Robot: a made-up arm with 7 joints.
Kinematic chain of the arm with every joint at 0, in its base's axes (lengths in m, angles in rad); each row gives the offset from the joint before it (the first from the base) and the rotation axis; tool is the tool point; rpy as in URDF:
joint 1: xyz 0 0 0.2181 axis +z
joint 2: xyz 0 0 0 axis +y
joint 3: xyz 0 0 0.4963 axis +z
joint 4: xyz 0.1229 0 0 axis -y
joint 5: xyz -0.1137 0 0.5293 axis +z
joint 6: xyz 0 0 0 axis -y
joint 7: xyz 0.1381 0 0 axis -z
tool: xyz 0 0 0 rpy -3.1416 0 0
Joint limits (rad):
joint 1: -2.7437..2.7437
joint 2: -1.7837..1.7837
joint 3: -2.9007..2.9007
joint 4: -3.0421..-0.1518
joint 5: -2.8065..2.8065
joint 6: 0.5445..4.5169
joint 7: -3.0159..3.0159
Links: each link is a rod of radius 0.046 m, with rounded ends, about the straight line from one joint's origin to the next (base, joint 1, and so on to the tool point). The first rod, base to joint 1, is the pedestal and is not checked.
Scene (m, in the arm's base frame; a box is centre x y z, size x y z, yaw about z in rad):
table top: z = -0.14
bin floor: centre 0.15 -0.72 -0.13 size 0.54 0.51 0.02 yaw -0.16
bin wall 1: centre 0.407 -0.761 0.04 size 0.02 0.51 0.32 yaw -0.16
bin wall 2: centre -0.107 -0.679 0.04 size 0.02 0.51 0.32 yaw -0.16
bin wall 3: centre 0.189 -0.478 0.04 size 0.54 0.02 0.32 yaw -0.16
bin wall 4: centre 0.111 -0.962 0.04 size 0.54 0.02 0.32 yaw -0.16
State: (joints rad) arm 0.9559 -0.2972 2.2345 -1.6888 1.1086 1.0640 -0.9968
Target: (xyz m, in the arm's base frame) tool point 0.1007 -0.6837 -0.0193
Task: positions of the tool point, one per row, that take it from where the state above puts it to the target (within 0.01 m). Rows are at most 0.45 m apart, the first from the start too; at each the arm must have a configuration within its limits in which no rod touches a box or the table.
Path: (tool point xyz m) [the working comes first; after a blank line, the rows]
Joints at the target: 1.8490 -0.6257 2.9007 -2.1521 1.1011 0.8919 -0.9968
Straight joint move there: touches bin wall 2.

1: -0.6311 -0.5336 0.4489
2: -0.2780 -0.7126 0.3774
3: 0.1007 -0.6837 0.3257
4: 0.1065 -0.7044 0.1549
5: 0.1007 -0.6837 -0.0192

